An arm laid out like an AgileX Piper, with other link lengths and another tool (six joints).
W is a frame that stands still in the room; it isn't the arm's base.
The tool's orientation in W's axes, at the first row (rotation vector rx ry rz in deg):
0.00, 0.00, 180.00
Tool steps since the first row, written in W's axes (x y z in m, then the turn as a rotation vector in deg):
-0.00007, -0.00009, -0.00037, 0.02, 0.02, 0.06
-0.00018, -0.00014, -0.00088, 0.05, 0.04, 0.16
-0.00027, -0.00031, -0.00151, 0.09, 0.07, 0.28
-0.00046, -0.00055, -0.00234, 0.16, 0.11, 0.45
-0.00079, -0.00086, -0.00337, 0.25, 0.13, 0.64
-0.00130, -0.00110, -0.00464, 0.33, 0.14, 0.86
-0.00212, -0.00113, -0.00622, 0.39, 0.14, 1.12
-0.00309, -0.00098, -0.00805, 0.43, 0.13, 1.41
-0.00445, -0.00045, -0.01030, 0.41, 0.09, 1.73
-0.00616, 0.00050, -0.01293, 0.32, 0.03, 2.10
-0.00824, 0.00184, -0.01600, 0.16, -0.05, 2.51
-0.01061, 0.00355, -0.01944, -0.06, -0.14, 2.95
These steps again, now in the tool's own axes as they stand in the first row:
0.00007, 0.00009, -0.00037, -0.02, -0.02, 0.06
0.00018, 0.00014, -0.00088, -0.05, -0.04, 0.16
0.00027, 0.00031, -0.00151, -0.09, -0.07, 0.28
0.00046, 0.00055, -0.00234, -0.16, -0.11, 0.45
0.00079, 0.00086, -0.00337, -0.25, -0.13, 0.64
0.00130, 0.00110, -0.00464, -0.33, -0.14, 0.86
0.00212, 0.00113, -0.00622, -0.39, -0.14, 1.12
0.00309, 0.00098, -0.00805, -0.43, -0.13, 1.41
0.00445, 0.00045, -0.01030, -0.41, -0.09, 1.73
0.00616, -0.00050, -0.01293, -0.32, -0.03, 2.10
0.00824, -0.00184, -0.01600, -0.16, 0.05, 2.51
0.01061, -0.00355, -0.01944, 0.06, 0.14, 2.95

